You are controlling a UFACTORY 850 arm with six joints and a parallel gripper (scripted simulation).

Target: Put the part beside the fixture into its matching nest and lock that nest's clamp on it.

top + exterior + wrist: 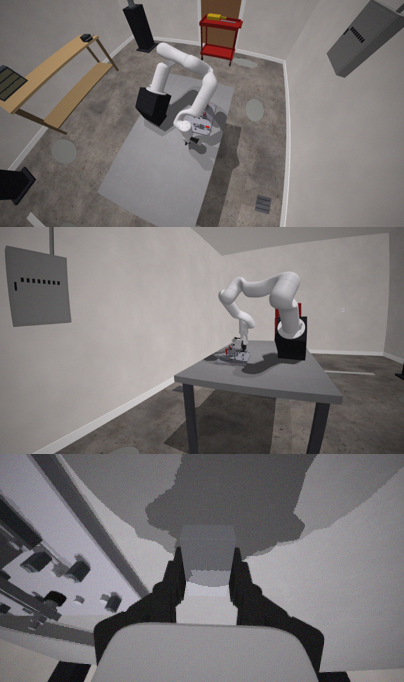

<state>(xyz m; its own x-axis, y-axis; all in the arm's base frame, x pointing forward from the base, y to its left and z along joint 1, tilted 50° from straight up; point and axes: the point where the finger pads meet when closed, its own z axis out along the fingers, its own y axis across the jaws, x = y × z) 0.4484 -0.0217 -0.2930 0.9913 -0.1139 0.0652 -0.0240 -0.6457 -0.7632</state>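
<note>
The grey block part lies 10 mm below my hand. Also, from my hand: grey fixture plate (260 mm to the left, 10 mm below).
</note>
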